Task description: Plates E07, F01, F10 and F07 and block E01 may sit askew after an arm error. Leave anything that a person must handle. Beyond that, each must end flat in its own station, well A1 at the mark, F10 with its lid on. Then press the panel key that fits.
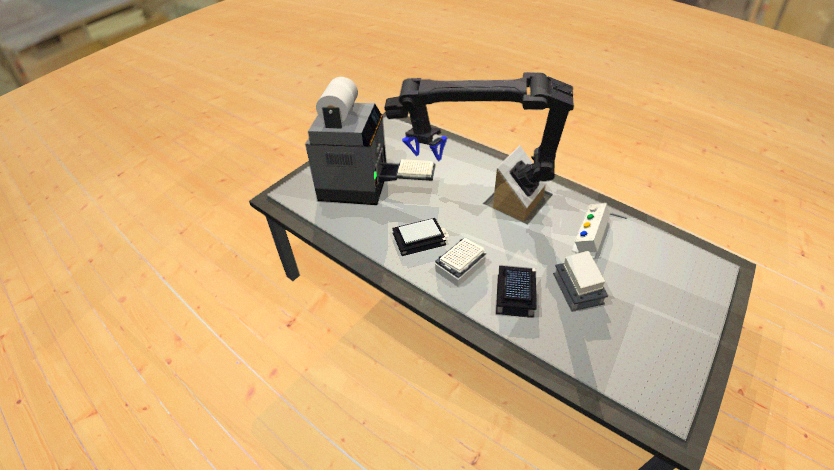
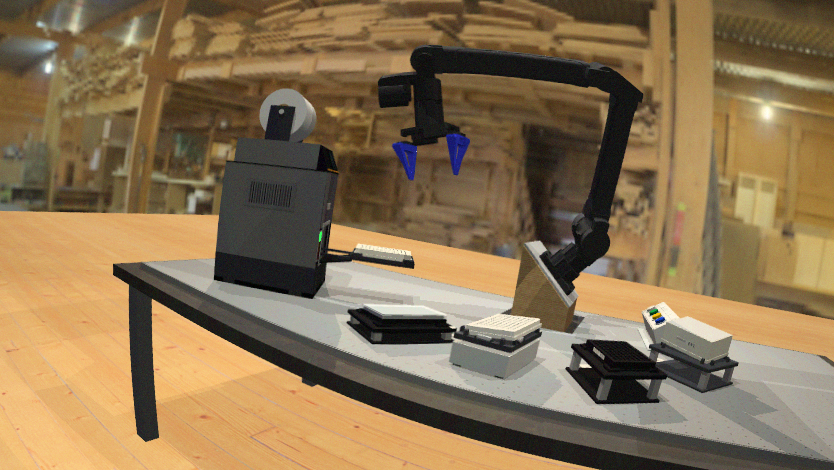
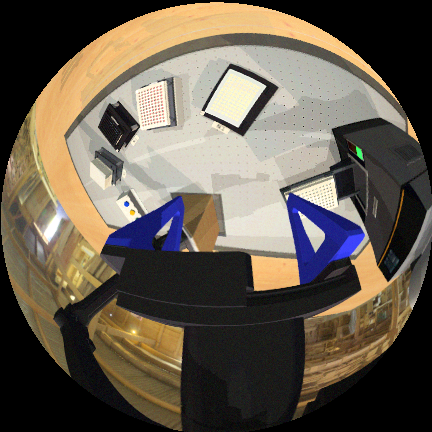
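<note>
My gripper (image 1: 427,156) (image 2: 433,176) (image 3: 236,198) is open and empty, high above the table near the machine's tray. A cream plate (image 1: 415,168) (image 2: 383,251) (image 3: 320,193) lies on that tray. A pale plate (image 1: 421,231) (image 2: 404,311) (image 3: 235,97) lies on a low black station. A white plate (image 1: 462,255) (image 2: 503,325) (image 3: 153,106) with reddish wells looks slightly tilted on a light block station. A black plate or block (image 1: 518,283) (image 2: 623,354) sits on a black stand. A tall white piece (image 1: 585,272) (image 2: 697,337) (image 3: 101,171) sits on a grey stand. I cannot match the names.
The dark machine (image 1: 345,169) (image 2: 274,224) (image 3: 385,150) with a white roll and a green light stands beside the tray. A white key panel (image 1: 595,233) (image 3: 126,212) has white, green, yellow and blue keys. The wooden arm base (image 1: 513,204) (image 2: 539,300) (image 3: 207,220) stands between machine and panel.
</note>
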